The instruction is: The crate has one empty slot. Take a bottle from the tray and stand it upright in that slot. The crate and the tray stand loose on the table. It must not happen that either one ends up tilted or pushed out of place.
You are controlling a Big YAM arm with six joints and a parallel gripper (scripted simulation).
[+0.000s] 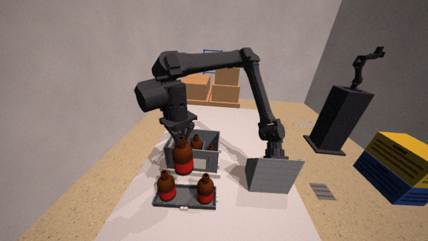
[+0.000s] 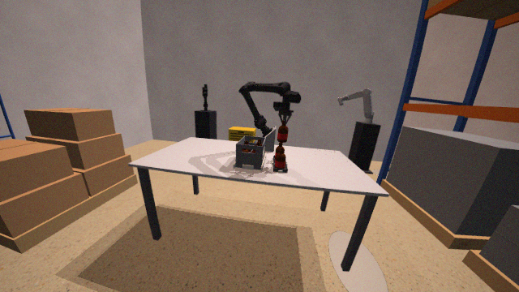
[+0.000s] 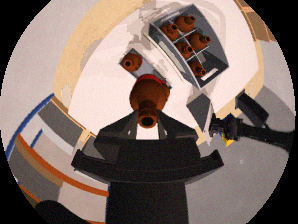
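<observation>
My gripper is now 60 mm above the brown bottle. From my hand the other things lie so: grey crate: 250 mm below, 220 mm to the right, 10 mm ahead; then dark tray: 320 mm below.
</observation>
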